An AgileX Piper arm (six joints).
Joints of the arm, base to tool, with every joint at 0 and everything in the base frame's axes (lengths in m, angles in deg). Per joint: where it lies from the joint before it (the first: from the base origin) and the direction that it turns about. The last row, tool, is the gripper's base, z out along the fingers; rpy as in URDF.
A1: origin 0 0 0.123 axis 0 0 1
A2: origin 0 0 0 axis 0 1 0
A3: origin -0.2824 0 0.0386 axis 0 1 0
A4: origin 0.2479 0 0.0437 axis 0.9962 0 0.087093
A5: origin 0 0 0 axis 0 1 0
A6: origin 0.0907 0 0.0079 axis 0.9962 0 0.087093
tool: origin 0 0 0 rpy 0 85 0
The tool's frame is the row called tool.
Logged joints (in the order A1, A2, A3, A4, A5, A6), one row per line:
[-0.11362 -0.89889 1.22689 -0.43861 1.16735 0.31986]
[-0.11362 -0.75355 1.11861 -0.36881 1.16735 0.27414]
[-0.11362 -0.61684 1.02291 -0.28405 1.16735 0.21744]
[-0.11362 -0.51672 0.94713 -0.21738 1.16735 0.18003]
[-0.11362 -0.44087 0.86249 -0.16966 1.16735 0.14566]
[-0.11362 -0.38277 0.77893 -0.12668 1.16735 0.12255]
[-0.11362 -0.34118 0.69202 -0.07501 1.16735 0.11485]
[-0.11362 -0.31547 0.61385 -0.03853 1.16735 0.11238]
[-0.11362 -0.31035 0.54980 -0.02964 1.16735 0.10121]
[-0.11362 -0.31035 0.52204 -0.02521 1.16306 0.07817]
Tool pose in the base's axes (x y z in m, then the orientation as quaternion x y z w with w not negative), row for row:
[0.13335 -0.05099 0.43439 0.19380 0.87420 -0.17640 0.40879]
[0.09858 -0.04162 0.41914 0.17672 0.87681 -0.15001 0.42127]
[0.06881 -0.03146 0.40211 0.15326 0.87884 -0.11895 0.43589]
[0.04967 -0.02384 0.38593 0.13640 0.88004 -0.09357 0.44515]
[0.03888 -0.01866 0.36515 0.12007 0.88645 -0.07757 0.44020]
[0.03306 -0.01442 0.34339 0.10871 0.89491 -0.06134 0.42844]
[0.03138 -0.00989 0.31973 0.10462 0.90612 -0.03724 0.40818]
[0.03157 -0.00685 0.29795 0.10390 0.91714 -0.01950 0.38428]
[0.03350 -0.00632 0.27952 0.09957 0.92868 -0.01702 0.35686]
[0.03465 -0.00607 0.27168 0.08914 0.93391 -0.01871 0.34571]
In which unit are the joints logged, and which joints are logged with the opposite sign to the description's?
The joints are logged in radians. Opposite sign: A2, A3.
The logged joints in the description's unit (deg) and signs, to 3 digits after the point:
[-6.510 51.503 -70.296 -25.131 66.884 18.327]
[-6.510 43.175 -64.092 -21.131 66.884 15.707]
[-6.510 35.342 -58.608 -16.275 66.884 12.458]
[-6.510 29.606 -54.267 -12.455 66.884 10.315]
[-6.510 25.260 -49.417 -9.721 66.884 8.346]
[-6.510 21.931 -44.629 -7.258 66.884 7.022]
[-6.510 19.548 -39.650 -4.298 66.884 6.580]
[-6.510 18.075 -35.171 -2.208 66.884 6.439]
[-6.510 17.782 -31.501 -1.698 66.884 5.799]
[-6.510 17.782 -29.911 -1.444 66.638 4.479]

